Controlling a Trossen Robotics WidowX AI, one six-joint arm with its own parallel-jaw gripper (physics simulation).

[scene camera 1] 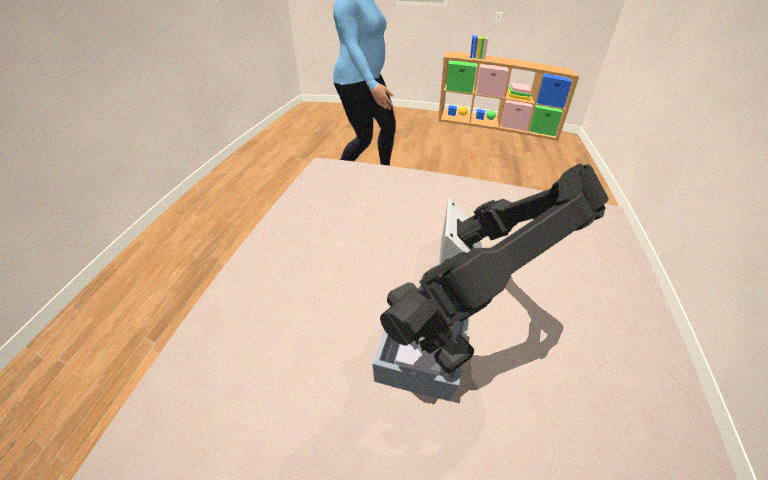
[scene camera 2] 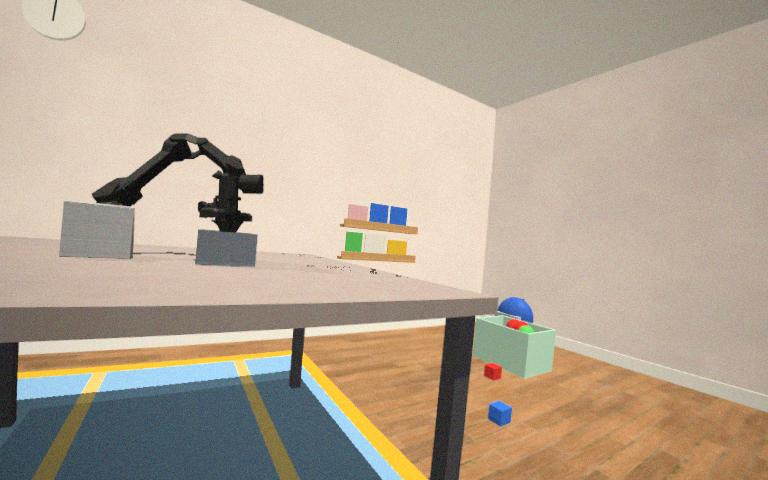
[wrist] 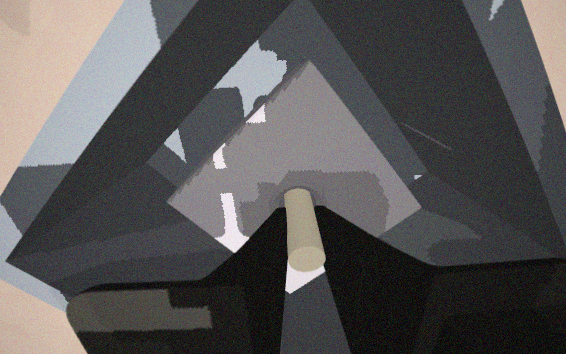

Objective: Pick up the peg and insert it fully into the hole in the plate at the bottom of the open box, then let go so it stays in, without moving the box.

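Frame: origin at the arm's base, x left, y ahead, z down, level; millimetres.
Seen in the pictures: gripper, fingertip midpoint: (scene camera 1: 421, 346) (wrist: 300, 215); arm's base at its link origin: (scene camera 1: 464, 234) (scene camera 2: 106, 221).
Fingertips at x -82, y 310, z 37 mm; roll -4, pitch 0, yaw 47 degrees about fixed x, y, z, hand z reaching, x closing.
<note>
Offsets run from my fingertips to a thing's top centre.
The peg {dx +1, dy -2, dz -28 mm} (wrist: 304, 230) is a pale tan cylinder, seen in the wrist view between the two black fingertips. My gripper (wrist: 300, 215) is shut on it. The peg's far end is at the dark round hole in the light plate {dx +2, dy -3, dz +1 mm} (wrist: 320, 130); how deep it sits in the hole is hidden. The plate (scene camera 1: 406, 354) lies at the bottom of the open blue-grey box {dx +2, dy -3, dz -36 mm} (scene camera 1: 416, 383) (scene camera 2: 226, 249) (wrist: 92, 105). In scene camera 2 the gripper reaches down into the box from above, and its fingertips are hidden by the box wall.
The box walls stand around the fingers. The arm's base is mounted on a light grey block (scene camera 1: 451, 240) (scene camera 2: 96, 229) on the same table (scene camera 1: 254, 362) (scene camera 2: 237, 316). A person (scene camera 1: 362, 50) stands beyond the table's far edge, left of a cubby shelf (scene camera 1: 512, 63).
</note>
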